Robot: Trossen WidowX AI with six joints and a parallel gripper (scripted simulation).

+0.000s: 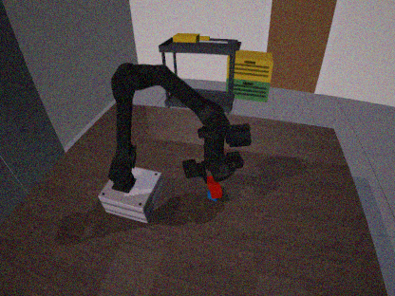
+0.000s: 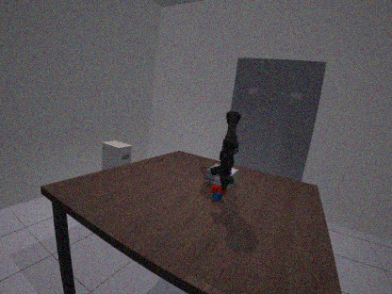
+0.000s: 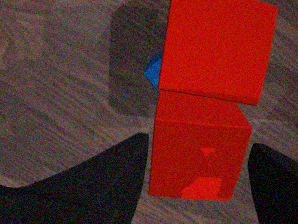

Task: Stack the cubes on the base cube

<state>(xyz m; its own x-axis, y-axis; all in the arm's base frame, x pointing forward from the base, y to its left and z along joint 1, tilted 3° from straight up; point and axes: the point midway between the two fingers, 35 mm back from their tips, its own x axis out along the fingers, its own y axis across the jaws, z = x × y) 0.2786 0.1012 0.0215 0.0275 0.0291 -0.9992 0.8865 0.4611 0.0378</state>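
Now: the red cube 4 cm to the right of my gripper tip, 2 cm ahead of it and 1 cm below it. Round my gripper tip: blue cube (4 cm below, 2 cm to the right, 1 cm ahead).
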